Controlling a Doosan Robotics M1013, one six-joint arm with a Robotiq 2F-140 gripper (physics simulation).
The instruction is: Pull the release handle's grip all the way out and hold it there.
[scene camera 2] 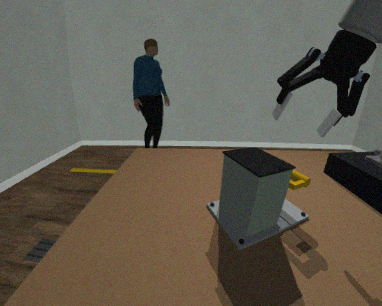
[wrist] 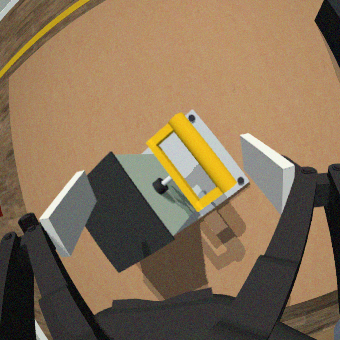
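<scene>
The release handle's yellow grip [scene camera 2: 300, 180] [wrist: 205, 150] is a rectangular loop with a thick outer bar. In the wrist view it stands close to the side of a grey-green housing with a black top [scene camera 2: 250, 192] [wrist: 127, 212]; a short pale rod at a black collar [wrist: 159, 186] shows between them. The housing sits on a grey base plate [scene camera 2: 297, 213] [wrist: 217, 150] with dark bolts. My gripper [scene camera 2: 305, 117] [wrist: 163, 169] is open and empty, high above the fixture. In the wrist view its pads stand wide, one by the housing, one beyond the plate's edge.
The fixture stands on a brown table top [scene camera 2: 165, 200] [wrist: 100, 90]. A black block [scene camera 2: 352, 175] [wrist: 332, 25] is at the table's right side. A person [scene camera 2: 148, 80] in a blue top stands beyond the table. A yellow line [scene camera 2: 92, 171] [wrist: 42, 32] marks the floor.
</scene>
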